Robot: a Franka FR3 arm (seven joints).
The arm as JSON. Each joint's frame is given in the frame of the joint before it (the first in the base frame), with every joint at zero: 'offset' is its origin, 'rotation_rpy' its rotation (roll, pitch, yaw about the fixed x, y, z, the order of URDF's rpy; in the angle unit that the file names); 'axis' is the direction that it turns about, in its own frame. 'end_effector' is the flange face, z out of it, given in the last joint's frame.
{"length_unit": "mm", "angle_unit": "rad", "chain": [
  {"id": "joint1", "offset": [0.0, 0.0, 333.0], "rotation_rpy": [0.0, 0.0, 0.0], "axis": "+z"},
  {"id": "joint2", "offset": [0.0, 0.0, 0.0], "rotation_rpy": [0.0, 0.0, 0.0], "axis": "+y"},
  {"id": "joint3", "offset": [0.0, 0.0, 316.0], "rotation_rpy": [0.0, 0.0, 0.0], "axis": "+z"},
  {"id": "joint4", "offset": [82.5, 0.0, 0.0], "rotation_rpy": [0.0, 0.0, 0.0], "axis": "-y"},
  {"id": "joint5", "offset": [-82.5, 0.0, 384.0], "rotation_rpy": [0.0, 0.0, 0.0], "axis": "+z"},
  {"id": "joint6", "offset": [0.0, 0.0, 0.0], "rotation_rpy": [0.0, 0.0, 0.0], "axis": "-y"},
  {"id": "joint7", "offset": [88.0, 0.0, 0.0], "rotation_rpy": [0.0, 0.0, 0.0], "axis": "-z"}
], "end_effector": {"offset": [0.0, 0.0, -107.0], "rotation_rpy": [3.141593, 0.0, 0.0]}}
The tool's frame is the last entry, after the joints.
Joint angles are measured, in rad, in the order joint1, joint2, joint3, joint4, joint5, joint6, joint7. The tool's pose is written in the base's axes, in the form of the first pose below.
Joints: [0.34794, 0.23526, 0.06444, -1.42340, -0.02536, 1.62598, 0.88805]
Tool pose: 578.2, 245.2, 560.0, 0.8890, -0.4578, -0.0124, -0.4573, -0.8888, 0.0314
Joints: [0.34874, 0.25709, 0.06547, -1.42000, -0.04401, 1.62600, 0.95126]
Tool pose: 583.3, 246.1, 547.9, 0.8600, -0.5102, -0.0073, -0.5090, -0.8589, 0.0569
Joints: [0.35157, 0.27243, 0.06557, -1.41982, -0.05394, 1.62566, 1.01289]
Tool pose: 586.0, 248.0, 538.3, 0.8293, -0.5589, -0.0045, -0.5570, -0.8271, 0.0750
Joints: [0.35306, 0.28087, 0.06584, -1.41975, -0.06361, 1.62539, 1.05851]
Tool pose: 587.5, 248.7, 533.0, 0.8047, -0.5936, 0.0025, -0.5915, -0.8016, 0.0870
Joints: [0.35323, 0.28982, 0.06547, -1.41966, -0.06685, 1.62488, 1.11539]
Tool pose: 589.3, 248.9, 527.3, 0.7700, -0.6380, 0.0057, -0.6355, -0.7661, 0.0963
